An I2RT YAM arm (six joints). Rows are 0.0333 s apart.
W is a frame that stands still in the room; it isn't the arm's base.
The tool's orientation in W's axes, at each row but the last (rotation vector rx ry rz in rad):
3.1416, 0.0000, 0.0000
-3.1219, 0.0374, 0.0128
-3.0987, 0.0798, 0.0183
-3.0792, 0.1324, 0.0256
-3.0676, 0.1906, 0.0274
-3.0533, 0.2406, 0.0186
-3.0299, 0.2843, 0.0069
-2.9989, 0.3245, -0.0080
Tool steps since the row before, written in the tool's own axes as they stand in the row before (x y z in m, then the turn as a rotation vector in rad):
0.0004, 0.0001, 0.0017, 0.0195, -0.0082, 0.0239
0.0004, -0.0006, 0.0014, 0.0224, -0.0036, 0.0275
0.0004, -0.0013, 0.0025, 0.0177, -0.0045, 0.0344
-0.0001, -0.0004, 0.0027, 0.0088, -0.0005, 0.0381
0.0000, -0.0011, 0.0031, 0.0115, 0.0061, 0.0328
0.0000, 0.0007, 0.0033, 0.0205, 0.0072, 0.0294
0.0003, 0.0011, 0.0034, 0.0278, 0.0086, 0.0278
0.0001, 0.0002, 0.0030, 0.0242, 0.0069, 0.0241
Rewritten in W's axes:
0.0004, -0.0001, -0.0017, 0.0195, 0.0082, -0.0239
0.0004, 0.0006, -0.0014, 0.0223, 0.0036, -0.0276
0.0004, 0.0014, -0.0024, 0.0175, 0.0050, -0.0344
-0.0001, 0.0006, -0.0027, 0.0083, 0.0020, -0.0382
0.0001, 0.0013, -0.0030, 0.0102, -0.0052, -0.0334
-0.0001, -0.0004, -0.0033, 0.0189, -0.0080, -0.0302
0.0001, -0.0008, -0.0035, 0.0258, -0.0108, -0.0289
0.0001, 0.0002, -0.0030, 0.0226, -0.0089, -0.0250

